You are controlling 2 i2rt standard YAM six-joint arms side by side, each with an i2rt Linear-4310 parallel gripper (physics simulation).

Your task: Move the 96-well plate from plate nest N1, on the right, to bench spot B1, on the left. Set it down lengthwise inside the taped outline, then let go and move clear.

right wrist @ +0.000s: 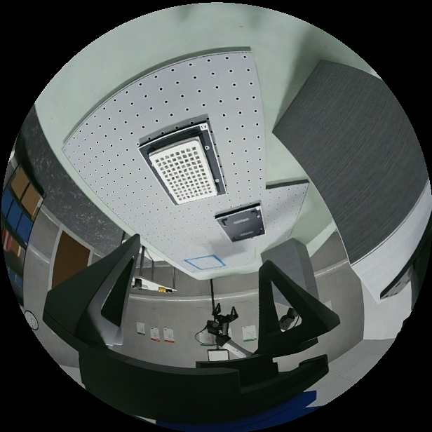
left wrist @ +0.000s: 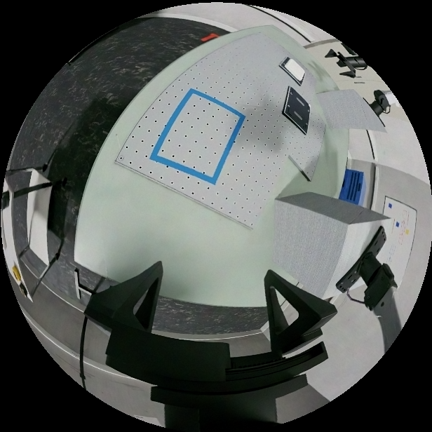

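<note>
The white 96-well plate [left wrist: 295, 70] [right wrist: 184, 171] sits on the dark plate nest N1 [right wrist: 216, 159], upper middle of the right wrist view. The blue taped outline of bench spot B1 [left wrist: 229, 150] [right wrist: 188, 262] lies on the perforated board, with no plate in it. My left gripper [left wrist: 215, 272] is open, with nothing between its fingers, above the bench on the near side of the outline. My right gripper [right wrist: 206, 255] is open and empty, above the board and apart from the plate.
A second dark nest [left wrist: 298, 111] [right wrist: 242, 222] lies on the perforated board [left wrist: 210, 200] [right wrist: 100, 145] between the plate and the outline. A grey box-like block [left wrist: 315, 235] stands beside the board in the left wrist view. A large dark grey block [right wrist: 360, 150] stands at the right in the right wrist view.
</note>
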